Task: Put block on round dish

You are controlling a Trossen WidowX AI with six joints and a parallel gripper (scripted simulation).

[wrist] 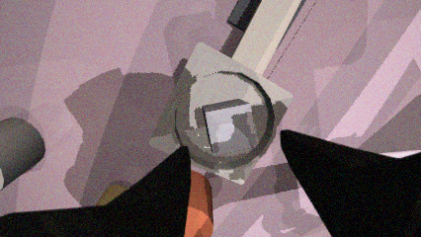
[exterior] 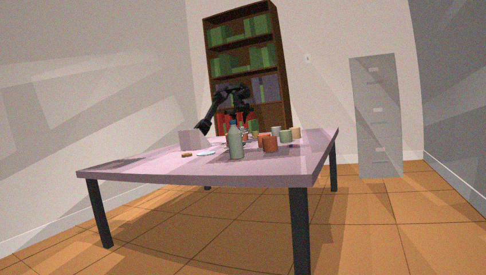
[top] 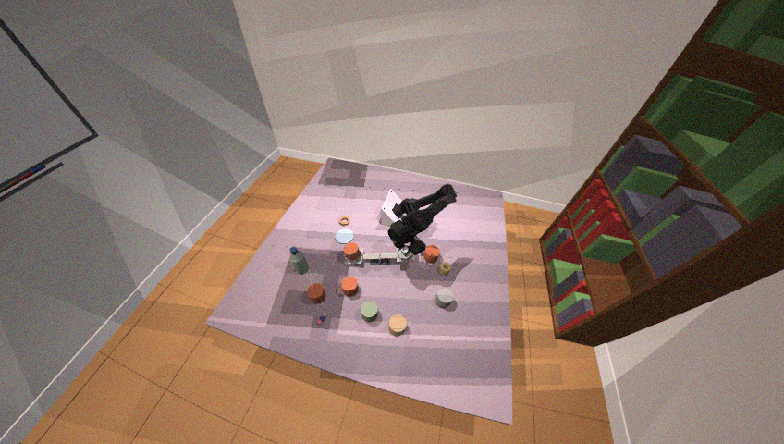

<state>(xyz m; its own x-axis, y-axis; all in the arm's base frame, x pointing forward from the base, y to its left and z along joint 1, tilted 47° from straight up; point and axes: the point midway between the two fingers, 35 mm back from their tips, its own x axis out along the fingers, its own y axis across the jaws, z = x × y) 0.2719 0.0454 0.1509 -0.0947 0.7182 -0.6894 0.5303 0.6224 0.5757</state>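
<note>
Now: the grey block 3 cm below my gripper tip. Round my gripper tip: grey cup 24 cm to the left, 15 cm ahead, 8 cm below; then small balance 11 cm to the right, 8 cm below, 4 cm ahead; then green cup 30 cm ahead, 8 cm below, 5 cm to the right.
</note>
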